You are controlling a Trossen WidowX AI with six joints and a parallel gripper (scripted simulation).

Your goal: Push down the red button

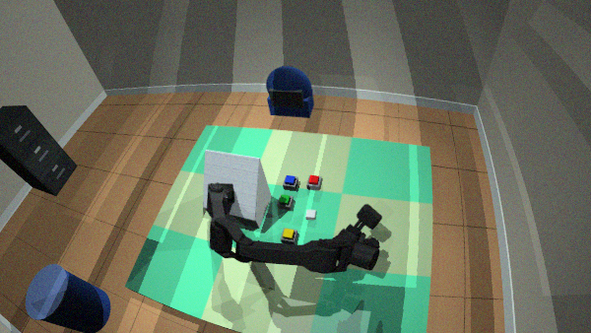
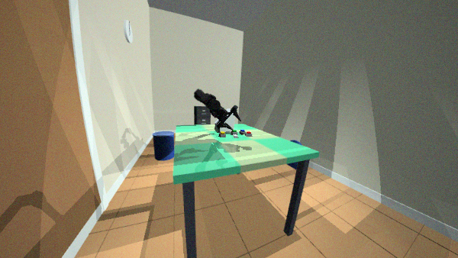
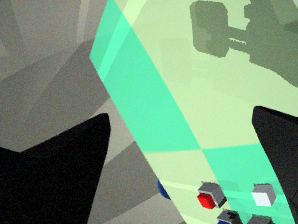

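Now: gripper tip 25 cm to the right of the red button, 20 cm past it and 11 cm above it. Also, from my gripper tip: green button 29 cm behind, 15 cm to the left, 11 cm below; white block 19 cm behind, 13 cm below, 11 cm to the left; yellow button 25 cm behind, 11 cm below, 1 cm to the left.
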